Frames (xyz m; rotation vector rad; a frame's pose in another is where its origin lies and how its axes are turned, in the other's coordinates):
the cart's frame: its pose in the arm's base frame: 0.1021 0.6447 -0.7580 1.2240 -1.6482 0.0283
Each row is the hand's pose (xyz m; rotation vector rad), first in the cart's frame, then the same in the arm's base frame.
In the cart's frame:
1: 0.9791 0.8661 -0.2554 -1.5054 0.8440 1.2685
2: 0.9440 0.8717 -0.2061 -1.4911 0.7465 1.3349
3: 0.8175 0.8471 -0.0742 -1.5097 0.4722 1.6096
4: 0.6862 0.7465 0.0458 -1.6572 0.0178 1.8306
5: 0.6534 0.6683 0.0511 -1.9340 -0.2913 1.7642
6: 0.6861 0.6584 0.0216 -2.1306 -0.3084 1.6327
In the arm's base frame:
1: -0.2815 0.5250 0.5119 -0.9372 -0.9082 0.0591
2: -0.3219 0.5250 0.4665 -0.9791 -0.9971 0.0550
3: -0.4037 0.5285 0.3013 -1.2247 -1.2075 0.0454
4: -0.4233 0.5053 0.0992 -1.5556 -1.4266 -0.1589
5: -0.3731 0.4875 0.0330 -1.7211 -1.4267 -0.5136
6: -0.3436 0.4763 0.0652 -1.7302 -1.2955 -0.6948

